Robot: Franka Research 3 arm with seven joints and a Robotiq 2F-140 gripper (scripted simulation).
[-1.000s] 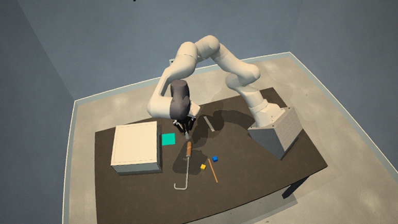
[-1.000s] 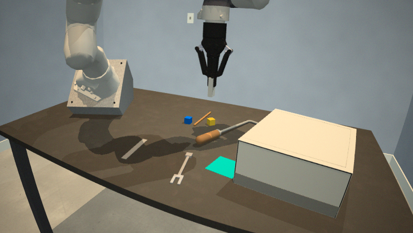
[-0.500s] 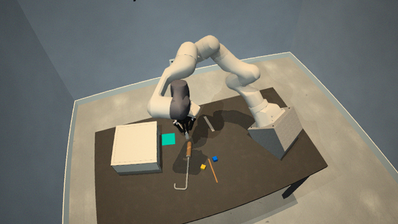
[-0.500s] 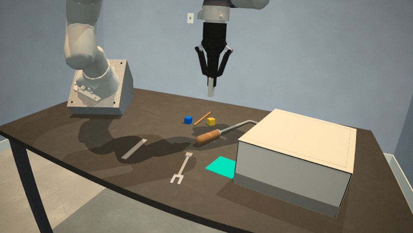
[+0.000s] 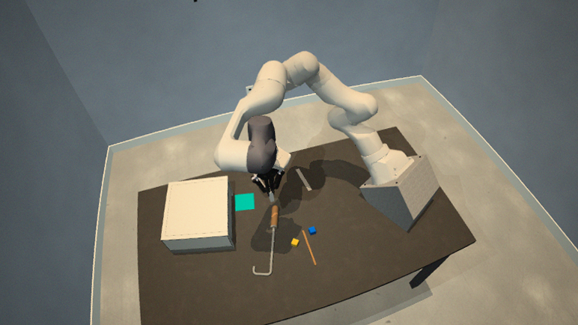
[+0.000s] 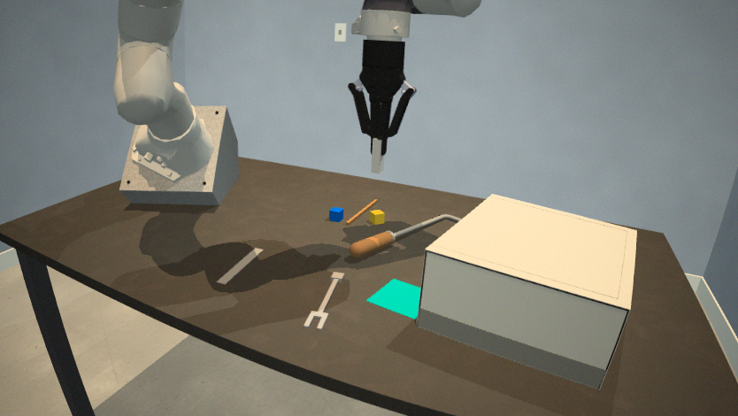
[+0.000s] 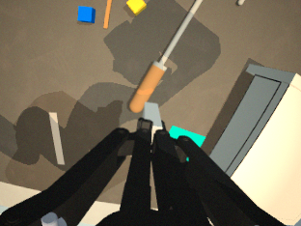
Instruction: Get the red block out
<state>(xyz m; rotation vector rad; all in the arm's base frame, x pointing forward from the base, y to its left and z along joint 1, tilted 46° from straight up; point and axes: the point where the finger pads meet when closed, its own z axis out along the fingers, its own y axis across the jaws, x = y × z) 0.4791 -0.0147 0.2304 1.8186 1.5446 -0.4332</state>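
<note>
Right now the hook tool is 190 mm below my hand, 90 mm ahead of it and 70 mm to the left of it. Round my hand: yellow cube 190 mm below, 160 mm to the left, 10 mm behind; then teal square 200 mm below, 160 mm to the right, 70 mm ahead; then blue cube 190 mm below, 150 mm to the left, 100 mm behind.
</note>
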